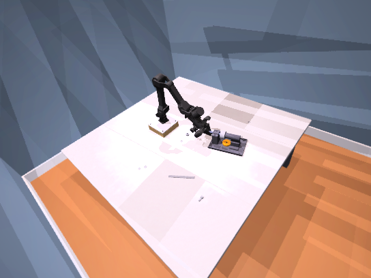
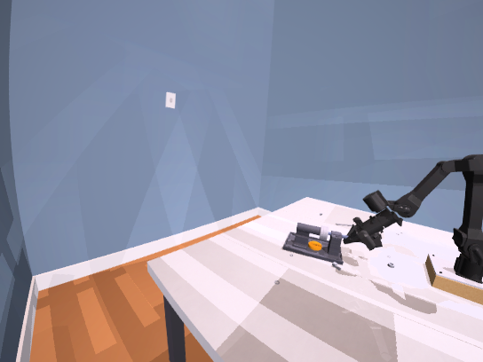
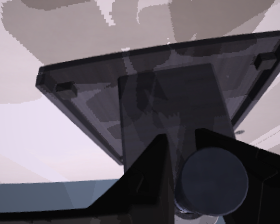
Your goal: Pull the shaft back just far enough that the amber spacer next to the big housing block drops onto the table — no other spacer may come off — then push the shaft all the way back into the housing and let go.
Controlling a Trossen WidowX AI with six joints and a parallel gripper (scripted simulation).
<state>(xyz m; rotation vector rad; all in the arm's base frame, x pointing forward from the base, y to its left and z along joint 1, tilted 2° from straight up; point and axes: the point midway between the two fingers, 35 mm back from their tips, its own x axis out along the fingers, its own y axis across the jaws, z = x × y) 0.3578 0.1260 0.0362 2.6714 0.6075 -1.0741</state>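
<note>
The pale spacer lies 60 mm ahead of my gripper tip, 30 mm to the left of it and 20 mm above it. The rest, counted from my gripper tip: shaft: 30 mm ahead, 10 mm to the left, 20 mm above; amber spacer: 90 mm ahead, 50 mm to the left, 40 mm below.
</note>
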